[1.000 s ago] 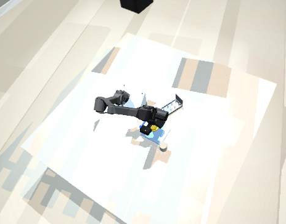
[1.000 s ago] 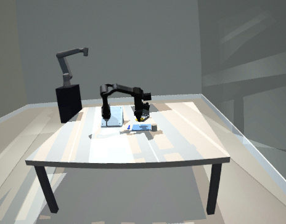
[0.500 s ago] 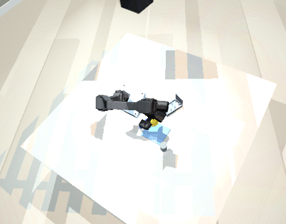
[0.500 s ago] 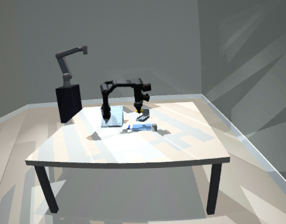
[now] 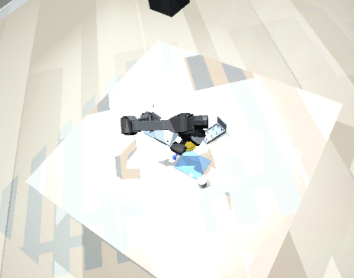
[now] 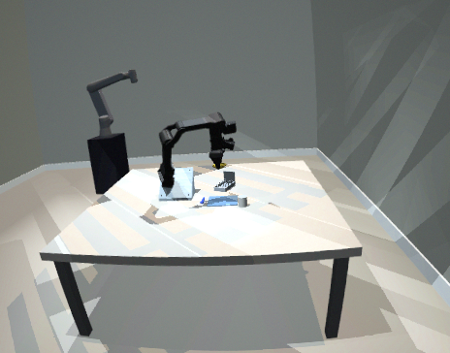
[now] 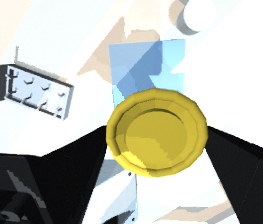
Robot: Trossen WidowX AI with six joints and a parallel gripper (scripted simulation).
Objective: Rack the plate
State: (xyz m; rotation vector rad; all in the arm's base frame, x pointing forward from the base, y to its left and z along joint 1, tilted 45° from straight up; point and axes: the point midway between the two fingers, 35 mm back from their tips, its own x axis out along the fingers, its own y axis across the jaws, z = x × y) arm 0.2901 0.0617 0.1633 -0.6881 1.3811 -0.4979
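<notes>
The dish rack lies 20 mm behind my gripper tip, 220 mm to the left of it and 160 mm below it. From my gripper tip the other things lie so: light blue mat (180 mm below); plate (10 mm above); white cup (110 mm ahead, 60 mm to the right, 160 mm below).
</notes>
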